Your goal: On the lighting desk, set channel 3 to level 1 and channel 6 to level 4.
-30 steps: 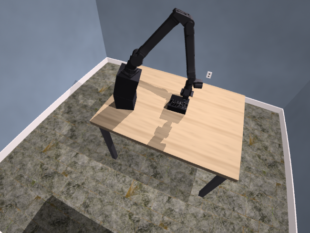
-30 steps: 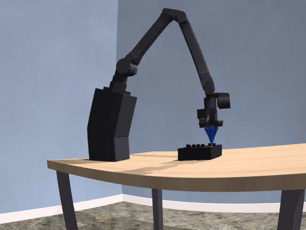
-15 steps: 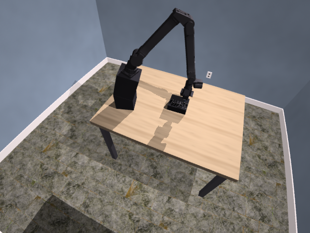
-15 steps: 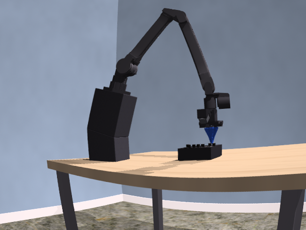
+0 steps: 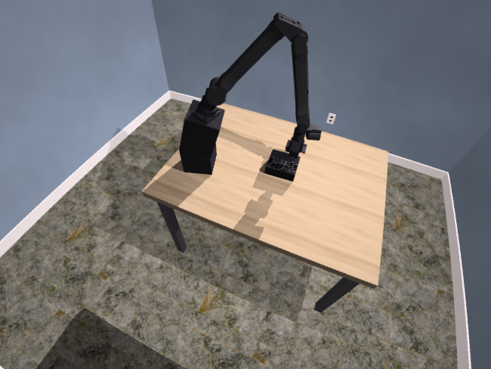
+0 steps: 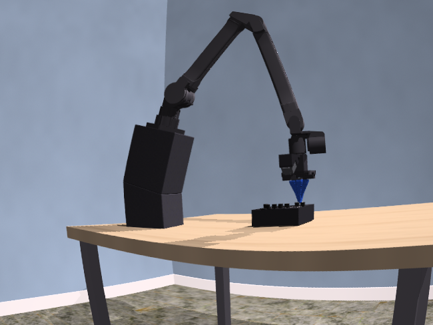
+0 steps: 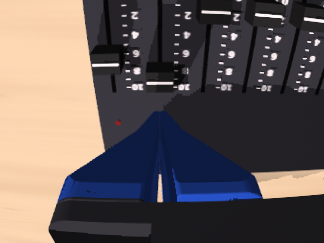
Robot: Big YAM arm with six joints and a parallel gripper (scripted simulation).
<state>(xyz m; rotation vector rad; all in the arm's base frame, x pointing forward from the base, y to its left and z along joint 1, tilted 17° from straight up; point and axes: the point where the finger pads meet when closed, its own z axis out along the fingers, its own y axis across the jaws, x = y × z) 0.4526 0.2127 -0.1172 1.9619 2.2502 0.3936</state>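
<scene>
Right now the channel 6 fader cap is 20 mm to the right of my hand and 10 mm below it. Round my hand: channel 5 fader cap: 10 mm behind, 60 mm to the right, 10 mm below; channel 4 fader cap: 40 mm behind, 60 mm to the right, 10 mm below; M fader cap: 30 mm ahead, 30 mm to the right, 10 mm below.
</scene>
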